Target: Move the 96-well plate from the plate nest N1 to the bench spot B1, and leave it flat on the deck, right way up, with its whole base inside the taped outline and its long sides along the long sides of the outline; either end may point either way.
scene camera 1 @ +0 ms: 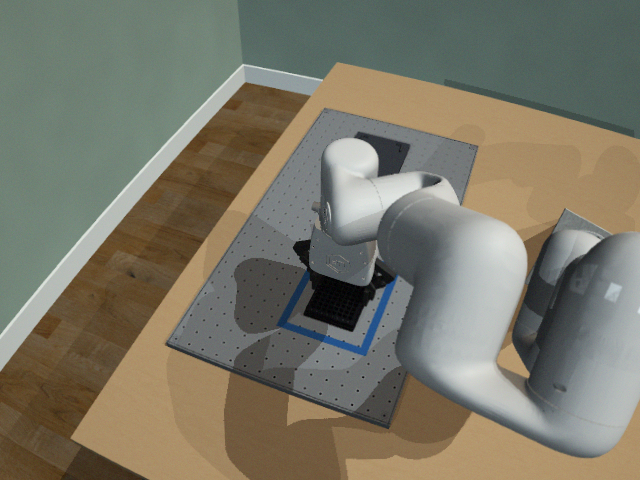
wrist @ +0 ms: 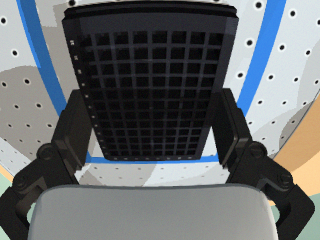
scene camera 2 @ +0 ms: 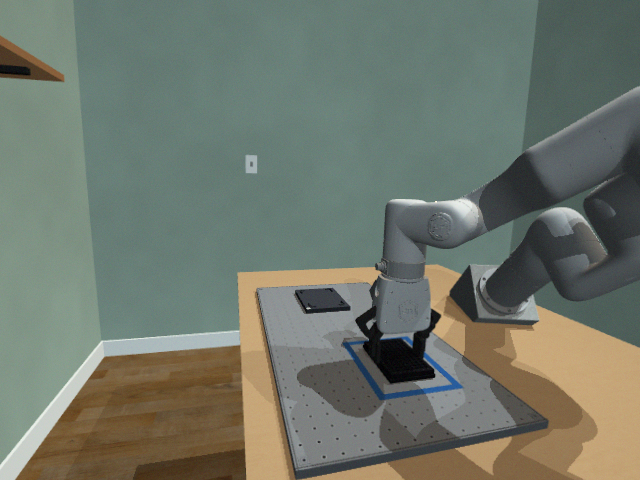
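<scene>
Scene camera 1 shows me a black 96-well plate (scene camera 1: 332, 298) and a dark plate nest N1 (scene camera 1: 391, 160). In scene camera 2 you'd see my gripper (scene camera 2: 396, 357) and the black 96-well plate (scene camera 2: 399, 362). The wrist view has that black 96-well plate (wrist: 163, 109) too, along with my gripper (wrist: 151, 103).
</scene>
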